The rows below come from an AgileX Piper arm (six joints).
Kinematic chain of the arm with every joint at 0, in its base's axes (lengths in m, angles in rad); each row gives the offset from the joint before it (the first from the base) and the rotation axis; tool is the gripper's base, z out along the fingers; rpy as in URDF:
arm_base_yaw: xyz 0 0 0.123 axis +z
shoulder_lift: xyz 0 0 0 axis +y
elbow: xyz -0.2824 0 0.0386 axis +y
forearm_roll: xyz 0.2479 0 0.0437 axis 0.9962 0 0.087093
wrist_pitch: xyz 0 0 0 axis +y
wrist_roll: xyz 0.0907 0 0.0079 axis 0.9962 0 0.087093
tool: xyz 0 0 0 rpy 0 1.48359 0
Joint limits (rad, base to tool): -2.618..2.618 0..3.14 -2.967..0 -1.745..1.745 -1.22..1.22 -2.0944..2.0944
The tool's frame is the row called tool.
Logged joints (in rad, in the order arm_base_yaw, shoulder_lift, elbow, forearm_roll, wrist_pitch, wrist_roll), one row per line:
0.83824 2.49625 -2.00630 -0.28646 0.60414 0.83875
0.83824 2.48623 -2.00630 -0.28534 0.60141 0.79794
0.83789 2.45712 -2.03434 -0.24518 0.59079 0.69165
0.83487 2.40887 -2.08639 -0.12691 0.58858 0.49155
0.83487 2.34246 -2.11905 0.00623 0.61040 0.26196
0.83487 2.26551 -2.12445 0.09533 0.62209 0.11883
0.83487 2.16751 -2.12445 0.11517 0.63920 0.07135
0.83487 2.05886 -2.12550 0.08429 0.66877 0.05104
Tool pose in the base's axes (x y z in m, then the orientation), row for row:
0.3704 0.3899 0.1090 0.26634 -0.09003 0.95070 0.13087
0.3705 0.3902 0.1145 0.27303 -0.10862 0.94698 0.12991
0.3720 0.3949 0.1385 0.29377 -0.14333 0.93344 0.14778
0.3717 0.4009 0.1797 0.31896 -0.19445 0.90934 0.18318
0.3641 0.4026 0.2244 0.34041 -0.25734 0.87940 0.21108
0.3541 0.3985 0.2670 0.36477 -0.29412 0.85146 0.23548
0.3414 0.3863 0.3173 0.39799 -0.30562 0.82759 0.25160
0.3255 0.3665 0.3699 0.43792 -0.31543 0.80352 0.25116
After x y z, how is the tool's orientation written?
As a quaternion, w x y z.
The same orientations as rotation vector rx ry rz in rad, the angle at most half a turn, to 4 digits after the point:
-0.2431 2.5668 0.3533
-0.2923 2.5481 0.3496
-0.3817 2.4855 0.3935
-0.5113 2.3913 0.4817
-0.6697 2.2885 0.5493
-0.7565 2.1900 0.6057
-0.7739 2.0956 0.6371
-0.7842 1.9976 0.6244

